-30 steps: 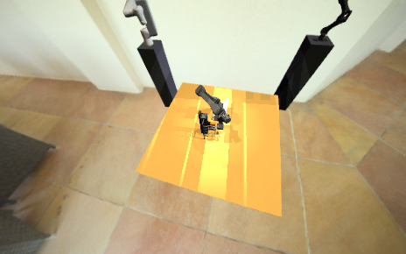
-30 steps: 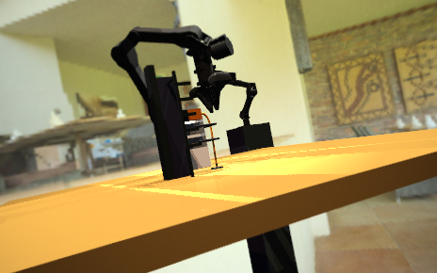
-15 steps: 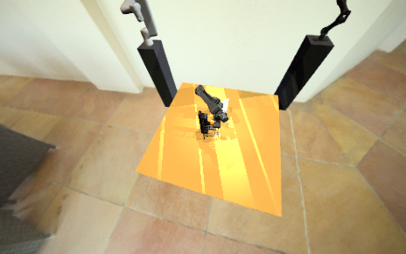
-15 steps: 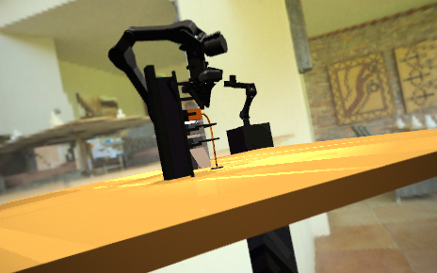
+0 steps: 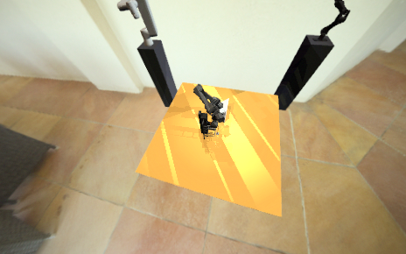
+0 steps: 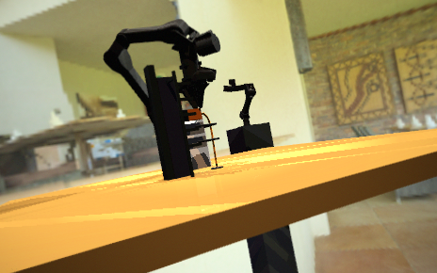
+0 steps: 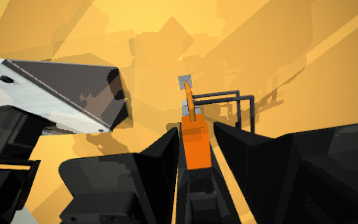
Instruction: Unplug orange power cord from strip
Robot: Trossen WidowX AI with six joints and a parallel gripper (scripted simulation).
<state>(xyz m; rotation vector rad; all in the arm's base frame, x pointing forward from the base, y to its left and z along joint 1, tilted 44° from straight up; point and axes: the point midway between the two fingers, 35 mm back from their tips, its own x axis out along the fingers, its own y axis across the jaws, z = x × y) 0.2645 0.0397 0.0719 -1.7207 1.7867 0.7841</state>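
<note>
Now: gripper tip 40 mm to the left of the orange plug and 10 mm above it.
</note>
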